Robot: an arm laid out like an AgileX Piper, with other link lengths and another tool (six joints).
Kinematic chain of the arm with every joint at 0, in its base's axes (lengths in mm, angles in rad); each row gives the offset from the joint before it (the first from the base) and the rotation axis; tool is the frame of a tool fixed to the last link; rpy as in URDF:
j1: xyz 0 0 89.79 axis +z
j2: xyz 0 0 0 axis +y
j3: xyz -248.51 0 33.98 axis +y
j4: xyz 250.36 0 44.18 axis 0.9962 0 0.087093
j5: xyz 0 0 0 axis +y
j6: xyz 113.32 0 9.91 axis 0.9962 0 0.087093
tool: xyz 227.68 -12 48.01 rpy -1.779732 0.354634 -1.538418
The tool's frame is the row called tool.
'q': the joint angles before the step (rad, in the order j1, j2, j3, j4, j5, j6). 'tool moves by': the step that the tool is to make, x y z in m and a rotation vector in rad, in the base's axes. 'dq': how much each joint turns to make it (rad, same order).
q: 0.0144 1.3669 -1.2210 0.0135 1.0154 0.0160
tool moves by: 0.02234 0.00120 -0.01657 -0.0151 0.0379 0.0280
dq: 0.0001 0.1325 -0.0941 -0.0001 0.0001 -0.0314
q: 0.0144 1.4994 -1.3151 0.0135 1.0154 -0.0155
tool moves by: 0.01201 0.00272 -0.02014 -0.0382 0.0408 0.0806
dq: 0.0000 0.0974 -0.0560 0.0001 0.0010 -0.0890
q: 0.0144 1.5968 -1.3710 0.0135 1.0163 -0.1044
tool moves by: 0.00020 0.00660 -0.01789 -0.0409 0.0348 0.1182
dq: 0.0000 0.0472 -0.0074 0.0100 -0.0023 -0.1300
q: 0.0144 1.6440 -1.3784 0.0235 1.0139 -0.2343
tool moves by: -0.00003 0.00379 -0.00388 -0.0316 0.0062 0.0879
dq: 0.0000 0.0105 -0.0019 0.0033 0.0000 -0.0951
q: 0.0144 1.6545 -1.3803 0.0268 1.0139 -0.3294
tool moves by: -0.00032 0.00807 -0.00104 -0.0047 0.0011 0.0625
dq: 0.0000 0.0033 -0.0007 0.0214 0.0009 -0.0713
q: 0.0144 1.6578 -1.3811 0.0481 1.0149 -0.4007
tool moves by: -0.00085 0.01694 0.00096 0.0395 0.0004 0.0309
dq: 0.0000 0.0000 -0.0003 0.0563 0.0030 -0.0443
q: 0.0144 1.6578 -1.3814 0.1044 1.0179 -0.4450
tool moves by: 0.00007 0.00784 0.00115 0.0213 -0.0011 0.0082
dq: 0.0000 0.0000 -0.0009 0.0268 0.0009 -0.0141
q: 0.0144 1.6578 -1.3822 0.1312 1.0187 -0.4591
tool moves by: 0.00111 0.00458 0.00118 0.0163 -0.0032 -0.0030
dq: 0.0000 0.0000 0.0000 0.0169 -0.0034 -0.0006
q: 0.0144 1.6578 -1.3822 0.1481 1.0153 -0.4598
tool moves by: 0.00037 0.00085 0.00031 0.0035 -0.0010 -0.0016
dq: 0.0001 0.0000 0.0000 0.0032 -0.0012 0.0009
